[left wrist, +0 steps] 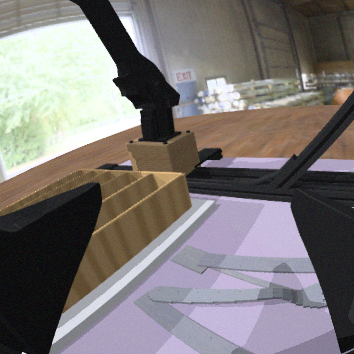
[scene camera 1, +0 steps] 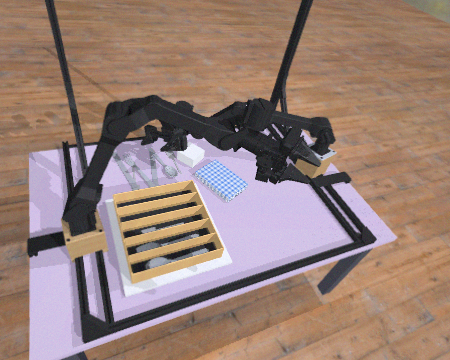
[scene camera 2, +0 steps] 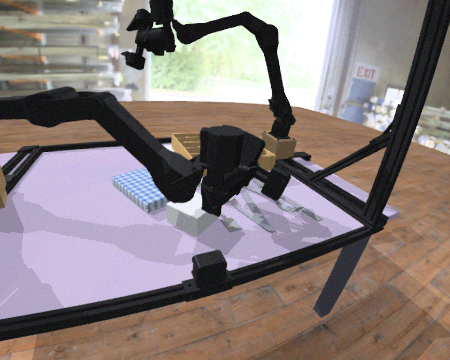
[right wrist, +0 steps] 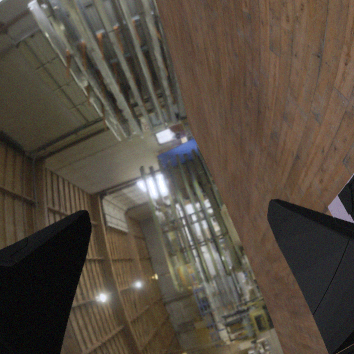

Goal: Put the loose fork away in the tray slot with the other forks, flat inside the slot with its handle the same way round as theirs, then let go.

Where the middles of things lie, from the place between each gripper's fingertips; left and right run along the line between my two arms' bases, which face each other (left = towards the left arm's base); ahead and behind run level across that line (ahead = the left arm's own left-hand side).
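Labels:
I see the white block (scene camera 2: 188, 216), and it is 370 mm below my right hand, 520 mm behind it and 50 mm to the right of it. As for my left hand, it is 10 cm above the white block, 2 cm past it and 18 cm to the right of it.

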